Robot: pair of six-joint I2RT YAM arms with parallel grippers.
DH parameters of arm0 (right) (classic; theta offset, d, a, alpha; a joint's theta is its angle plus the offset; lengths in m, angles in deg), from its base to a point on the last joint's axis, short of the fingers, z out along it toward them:
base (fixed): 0 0 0 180
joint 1: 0 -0.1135 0.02 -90
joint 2: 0 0 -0.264 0
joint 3: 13.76 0 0.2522 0
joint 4: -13.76 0 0.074 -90
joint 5: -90 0 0 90
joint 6: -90 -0.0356 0 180
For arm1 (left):
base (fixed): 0 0 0 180
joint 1: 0 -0.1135 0.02 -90
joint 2: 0 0 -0.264 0
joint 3: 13.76 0 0.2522 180
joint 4: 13.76 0 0.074 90
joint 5: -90 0 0 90
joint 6: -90 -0.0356 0 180
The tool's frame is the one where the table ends.
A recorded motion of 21 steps. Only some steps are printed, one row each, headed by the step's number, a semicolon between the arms.
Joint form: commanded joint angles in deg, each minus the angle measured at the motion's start. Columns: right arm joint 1, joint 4, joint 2, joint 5, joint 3, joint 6; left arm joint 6, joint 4, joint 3, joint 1, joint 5, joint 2.
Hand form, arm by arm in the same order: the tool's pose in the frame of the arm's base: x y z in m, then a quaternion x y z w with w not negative. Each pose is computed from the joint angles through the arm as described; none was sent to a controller.
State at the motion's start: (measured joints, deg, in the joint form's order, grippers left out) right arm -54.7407 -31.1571 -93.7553 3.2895 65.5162 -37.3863; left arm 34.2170 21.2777 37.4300 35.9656 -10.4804 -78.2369
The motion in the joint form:
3: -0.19 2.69 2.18 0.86 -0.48 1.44; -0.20 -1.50 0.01 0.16 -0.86 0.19
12: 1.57 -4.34 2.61 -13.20 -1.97 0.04; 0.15 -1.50 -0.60 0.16 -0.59 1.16
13: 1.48 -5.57 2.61 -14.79 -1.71 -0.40; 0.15 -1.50 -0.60 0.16 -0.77 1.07
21: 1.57 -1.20 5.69 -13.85 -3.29 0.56; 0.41 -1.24 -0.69 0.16 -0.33 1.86
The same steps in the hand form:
3: 0.1910 0.2765 0.2319 -0.16792 0.93826 0.23830 0.18622; 0.1931 -0.1496 0.1632 0.04295 0.96143 -0.22431 0.15326
12: 0.1964 0.2521 0.2199 -0.11348 0.96247 0.10548 0.22281; 0.1907 -0.1477 0.1640 0.03970 0.96098 -0.22464 0.15645
13: 0.1959 0.2506 0.2203 -0.10826 0.96380 0.09090 0.22609; 0.1907 -0.1478 0.1636 0.04003 0.96103 -0.22543 0.15491
21: 0.1941 0.2483 0.2319 -0.11117 0.95151 0.13033 0.25551; 0.1897 -0.1467 0.1659 0.03720 0.96049 -0.22489 0.15968

